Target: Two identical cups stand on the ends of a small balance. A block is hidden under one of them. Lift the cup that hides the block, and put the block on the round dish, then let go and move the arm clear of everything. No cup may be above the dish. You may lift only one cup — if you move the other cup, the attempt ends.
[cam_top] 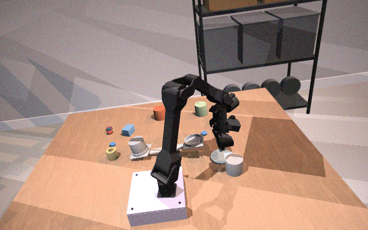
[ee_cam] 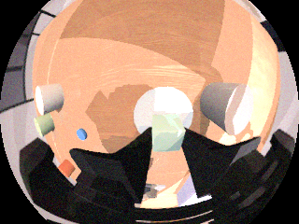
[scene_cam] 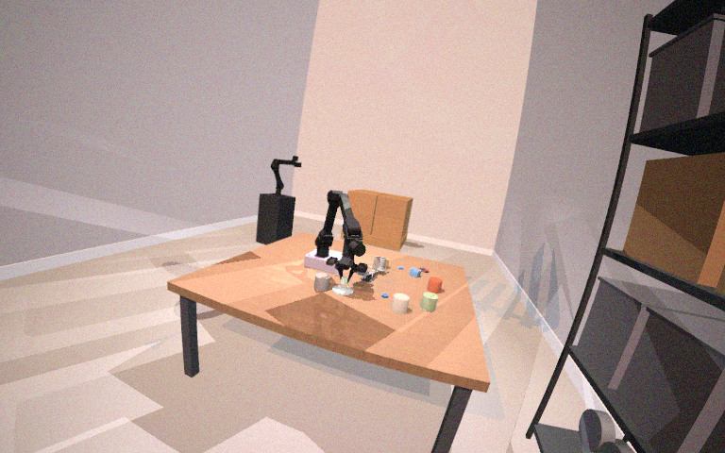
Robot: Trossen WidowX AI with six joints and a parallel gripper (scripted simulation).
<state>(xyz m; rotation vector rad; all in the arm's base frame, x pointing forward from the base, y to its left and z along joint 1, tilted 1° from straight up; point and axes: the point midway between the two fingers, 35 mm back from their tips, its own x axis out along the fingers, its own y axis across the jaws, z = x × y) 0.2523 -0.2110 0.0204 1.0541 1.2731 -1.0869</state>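
My gripper tip is now 5 cm above the round dish. From my gripper tip the other things lie so: beige cylinder (28 cm ahead, 1 cm to the left, 1 cm below); green cylinder (38 cm ahead, 11 cm to the left, 1 cm below); teal block (1 cm above).
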